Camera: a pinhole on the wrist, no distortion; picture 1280 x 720 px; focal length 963.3 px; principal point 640.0 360.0 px. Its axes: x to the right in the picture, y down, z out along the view. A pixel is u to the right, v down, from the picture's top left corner.
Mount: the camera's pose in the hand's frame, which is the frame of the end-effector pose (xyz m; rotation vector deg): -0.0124 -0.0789 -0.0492 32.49 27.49 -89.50
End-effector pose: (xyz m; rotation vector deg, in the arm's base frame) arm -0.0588 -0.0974 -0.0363 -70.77 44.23 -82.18
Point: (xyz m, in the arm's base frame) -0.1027 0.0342 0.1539
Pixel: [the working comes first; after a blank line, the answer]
In the camera's frame: 0.0665 -0.0507 0.1522

1061.1 38.9
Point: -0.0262 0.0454 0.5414
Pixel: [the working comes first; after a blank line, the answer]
In the camera's frame: 0.2207 0.0822 0.4909

1073.1 521.4
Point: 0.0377 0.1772 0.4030
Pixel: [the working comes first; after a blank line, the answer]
In the camera's frame: 0.1090 -0.0838 0.4674

864.6 187.3
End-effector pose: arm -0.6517 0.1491 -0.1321 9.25 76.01 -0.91
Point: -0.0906 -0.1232 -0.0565
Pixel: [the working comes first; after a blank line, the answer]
In the camera's frame: -0.3005 0.0839 0.5775

138.7 500.0
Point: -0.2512 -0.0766 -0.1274
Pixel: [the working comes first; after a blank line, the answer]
In the camera's frame: -0.2094 0.1096 0.4225

162.5 609.8
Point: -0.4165 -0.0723 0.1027
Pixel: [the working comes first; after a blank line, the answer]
In the camera's frame: -0.1444 -0.1564 0.3494

outside the picture
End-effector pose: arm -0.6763 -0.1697 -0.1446 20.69 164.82 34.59
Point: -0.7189 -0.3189 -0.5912
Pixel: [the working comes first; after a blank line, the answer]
In the camera's frame: -0.0465 0.0981 0.4513

540.8 569.5
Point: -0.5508 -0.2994 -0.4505
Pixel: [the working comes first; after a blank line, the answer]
In the camera's frame: -0.0758 -0.0843 0.3318

419.9 115.2
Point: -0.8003 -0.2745 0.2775
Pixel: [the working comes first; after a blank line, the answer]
In the camera's frame: 0.1366 0.0267 -0.3999

behind the camera
